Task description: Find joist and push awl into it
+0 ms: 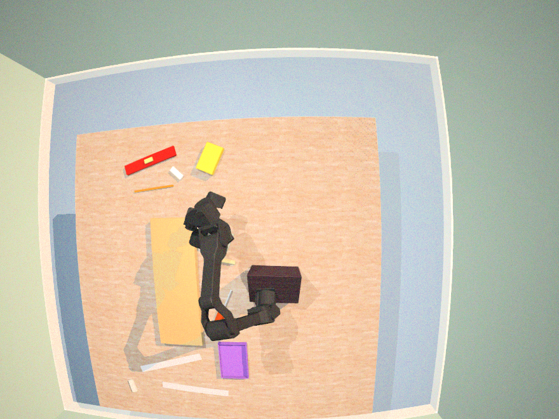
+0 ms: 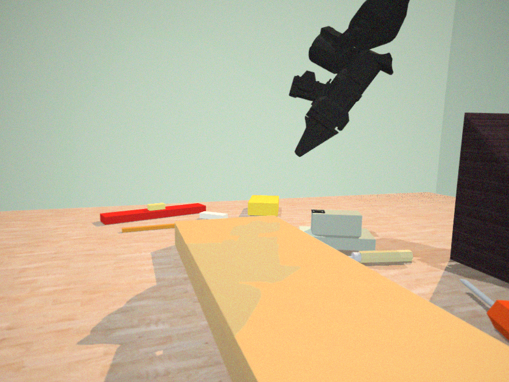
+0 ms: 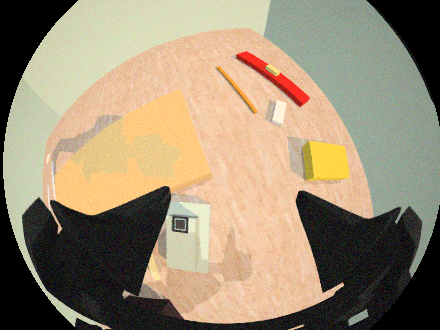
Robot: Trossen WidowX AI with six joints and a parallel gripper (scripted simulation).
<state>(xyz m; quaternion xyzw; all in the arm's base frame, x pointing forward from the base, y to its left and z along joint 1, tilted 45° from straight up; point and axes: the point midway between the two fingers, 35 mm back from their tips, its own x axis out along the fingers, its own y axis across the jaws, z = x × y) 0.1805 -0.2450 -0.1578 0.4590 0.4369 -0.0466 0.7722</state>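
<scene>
My gripper tip is now 110 mm above the stud finder, 80 mm to the right of it and 20 mm past it. From my gripper tip the other things lie so: yellow block 210 mm to the right, 140 mm below, 30 mm behind; then square indicator 90 mm below, 70 mm to the left; then awl 170 mm to the left, 140 mm below, 20 mm behind.
</scene>
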